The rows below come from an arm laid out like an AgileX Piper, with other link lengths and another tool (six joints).
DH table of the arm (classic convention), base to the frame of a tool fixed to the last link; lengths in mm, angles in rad. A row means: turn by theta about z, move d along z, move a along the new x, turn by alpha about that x. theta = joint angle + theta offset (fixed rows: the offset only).
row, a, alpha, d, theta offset
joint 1, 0, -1.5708, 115.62, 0
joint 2, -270.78, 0, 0, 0.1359
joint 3, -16.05, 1.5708, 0, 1.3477
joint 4, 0, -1.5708, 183.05, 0
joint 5, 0, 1.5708, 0, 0
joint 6, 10.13, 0.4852, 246.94, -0.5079
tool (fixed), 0, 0, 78.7, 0
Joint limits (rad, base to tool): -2.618..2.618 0..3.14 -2.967..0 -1.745..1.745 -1.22..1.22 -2.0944..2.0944
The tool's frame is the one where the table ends.
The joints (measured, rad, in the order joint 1, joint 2, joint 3, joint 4, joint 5, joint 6), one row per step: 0.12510, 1.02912, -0.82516, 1.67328, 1.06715, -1.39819; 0.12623, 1.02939, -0.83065, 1.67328, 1.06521, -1.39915; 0.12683, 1.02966, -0.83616, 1.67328, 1.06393, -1.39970; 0.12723, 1.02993, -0.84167, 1.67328, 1.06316, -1.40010; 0.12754, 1.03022, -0.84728, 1.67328, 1.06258, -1.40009; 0.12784, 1.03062, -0.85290, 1.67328, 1.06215, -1.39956; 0.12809, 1.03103, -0.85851, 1.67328, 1.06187, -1.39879; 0.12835, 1.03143, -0.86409, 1.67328, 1.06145, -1.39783; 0.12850, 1.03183, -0.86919, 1.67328, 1.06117, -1.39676; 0.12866, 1.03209, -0.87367, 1.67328, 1.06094, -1.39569; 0.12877, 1.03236, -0.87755, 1.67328, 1.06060, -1.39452; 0.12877, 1.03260, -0.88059, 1.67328, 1.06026, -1.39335; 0.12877, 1.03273, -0.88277, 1.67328, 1.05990, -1.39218
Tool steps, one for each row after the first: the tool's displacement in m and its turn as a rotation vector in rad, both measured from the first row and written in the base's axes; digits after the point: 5 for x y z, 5 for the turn. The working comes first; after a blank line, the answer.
Tool pose at each row, in the base's axes (x y z in m, rotation vector in rad; the steps are taken from these numbers as rounded here): 0.23078, 0.28835, 0.36614, -0.60822, 1.34102, 0.45348; 0.23104, 0.28832, 0.36805, -0.60853, 1.33561, 0.45074; 0.23127, 0.28826, 0.36999, -0.60867, 1.33038, 0.44838; 0.23140, 0.28824, 0.37196, -0.60890, 1.32512, 0.44639; 0.23150, 0.28823, 0.37394, -0.60901, 1.32005, 0.44471; 0.23157, 0.28824, 0.37590, -0.60896, 1.31542, 0.44350; 0.23162, 0.28826, 0.37784, -0.60887, 1.31094, 0.44252; 0.23168, 0.28826, 0.37976, -0.60861, 1.30668, 0.44156; 0.23174, 0.28826, 0.38150, -0.60830, 1.30294, 0.44083; 0.23175, 0.28827, 0.38305, -0.60800, 1.29966, 0.44028; 0.23181, 0.28824, 0.38437, -0.60753, 1.29710, 0.43982; 0.23190, 0.28819, 0.38539, -0.60695, 1.29536, 0.43949; 0.23199, 0.28814, 0.38611, -0.60632, 1.29437, 0.43935

0.00026, -0.00003, 0.00191, 0.00005, -0.00590, -0.00082; 0.00049, -0.00009, 0.00385, 0.00035, -0.01149, -0.00151; 0.00062, -0.00011, 0.00582, 0.00078, -0.01699, -0.00189; 0.00072, -0.00012, 0.00780, 0.00139, -0.02221, -0.00215; 0.00079, -0.00011, 0.00976, 0.00222, -0.02685, -0.00226; 0.00084, -0.00009, 0.01170, 0.00315, -0.03128, -0.00226; 0.00090, -0.00009, 0.01362, 0.00414, -0.03548, -0.00238; 0.00096, -0.00009, 0.01536, 0.00512, -0.03913, -0.00246; 0.00097, -0.00008, 0.01691, 0.00605, -0.04230, -0.00248; 0.00103, -0.00011, 0.01823, 0.00693, -0.04477, -0.00265; 0.00112, -0.00016, 0.01925, 0.00770, -0.04644, -0.00294; 0.00121, -0.00021, 0.01997, 0.00837, -0.04735, -0.00325
